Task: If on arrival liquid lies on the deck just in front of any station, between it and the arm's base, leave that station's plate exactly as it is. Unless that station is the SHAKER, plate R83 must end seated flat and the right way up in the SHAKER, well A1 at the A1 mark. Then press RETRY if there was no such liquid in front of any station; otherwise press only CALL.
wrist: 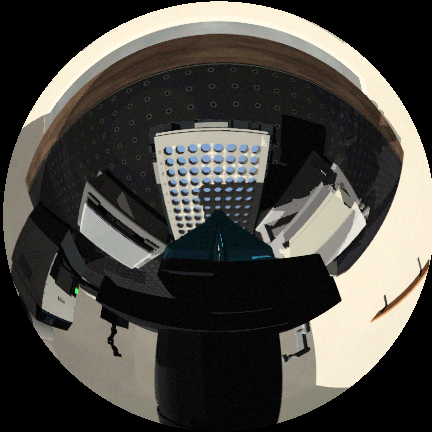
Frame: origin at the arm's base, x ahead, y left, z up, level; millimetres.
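Seen in the pictures: gripper, fingertip midpoint: (218,215).
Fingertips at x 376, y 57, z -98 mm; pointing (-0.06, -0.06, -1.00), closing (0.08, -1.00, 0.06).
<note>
A point is followed by its place in that frame.
A pale plate (212,138) @[x 442, y 67, z -99 mm] with rows of blue wells lies in a dark station holder (240,124) @[x 454, y 46, z -113 mm] in the middle of the wrist view. A dark shadow covers its lower right part. My gripper (218,215) @[x 376, y 57, z -98 mm] is shut and empty, with its teal fingers over the plate's near end, hiding part of it. I cannot tell whether the tips touch it. A light, flat-topped station (111,233) @[x 319, y 209, z -118 mm] stands at the left. A cream block-shaped unit (316,220) @[x 370, y -66, z -101 mm] stands at the right. I cannot read the plate or station labels. The RETRY and CALL buttons cannot be made out, and the deck in front of the middle station is hidden.
A dark and white machine (31,260) with a green light (77,290) @[x 69, y 527, z -38 mm] stands at the far left. The perforated black deck (191,95) @[x 486, y 92, z -168 mm] ends at a brown wooden edge (215,49) @[x 569, y 72, z -181 mm] at the back. A black shadow or dark panel lies right of the middle station.
</note>
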